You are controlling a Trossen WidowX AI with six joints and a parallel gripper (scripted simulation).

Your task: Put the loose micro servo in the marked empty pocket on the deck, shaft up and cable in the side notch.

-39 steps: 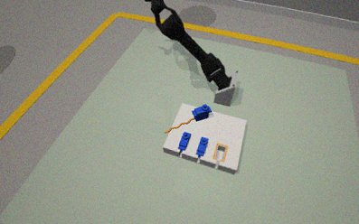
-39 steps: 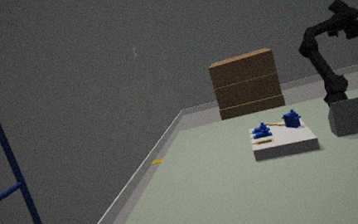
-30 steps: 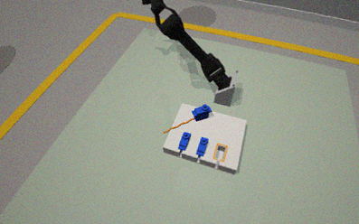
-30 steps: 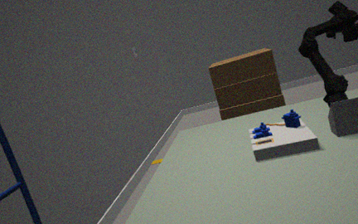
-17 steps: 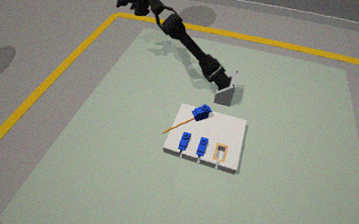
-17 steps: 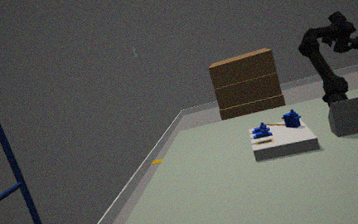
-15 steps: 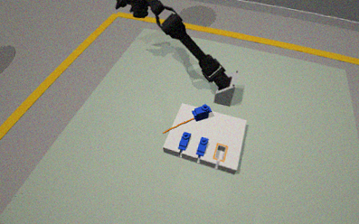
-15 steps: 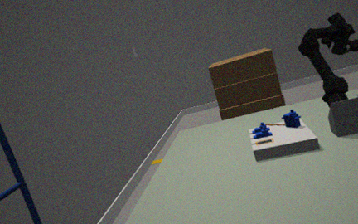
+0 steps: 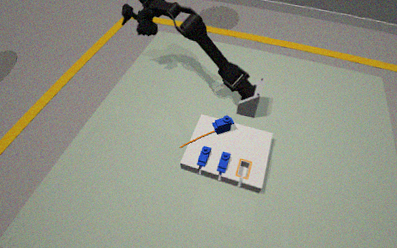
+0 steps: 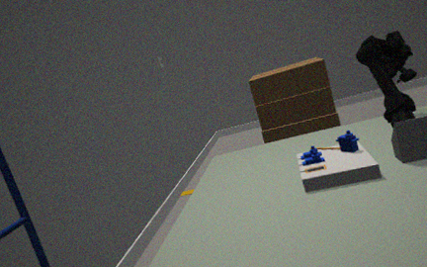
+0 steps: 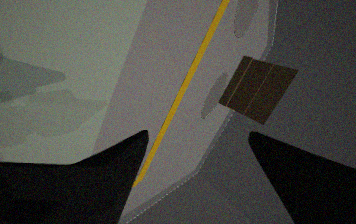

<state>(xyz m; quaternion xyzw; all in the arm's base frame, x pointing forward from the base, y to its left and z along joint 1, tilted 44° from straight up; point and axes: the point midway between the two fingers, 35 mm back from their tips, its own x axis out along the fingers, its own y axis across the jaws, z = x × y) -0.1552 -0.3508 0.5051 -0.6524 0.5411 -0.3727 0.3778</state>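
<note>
The robot deck lies 37 cm ahead of my gripper tip, 61 cm to the left of it and 17 cm below it.
</note>
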